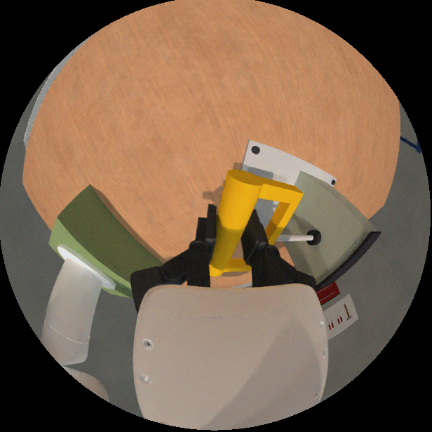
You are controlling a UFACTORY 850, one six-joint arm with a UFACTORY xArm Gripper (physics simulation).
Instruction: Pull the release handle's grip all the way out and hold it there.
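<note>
The release handle is a yellow grip [238, 205], a thick round bar with a rectangular frame on its right side. A pale rod [295, 238] runs from the frame to a black round collar on the grey-green housing [327, 212]. The grip stands apart from the housing with the rod showing between them. My gripper [228, 218] is shut on the round bar, with one black finger on each side of it. The lower end of the bar is partly hidden near the gripper's body.
A white base plate [275, 162] with dark bolts lies under the housing on the wooden table [150, 100]. A green curved block [105, 235] with the robot's pale arm [72, 310] below it stands at the left. A red label and a white card [342, 317] show at the lower right.
</note>
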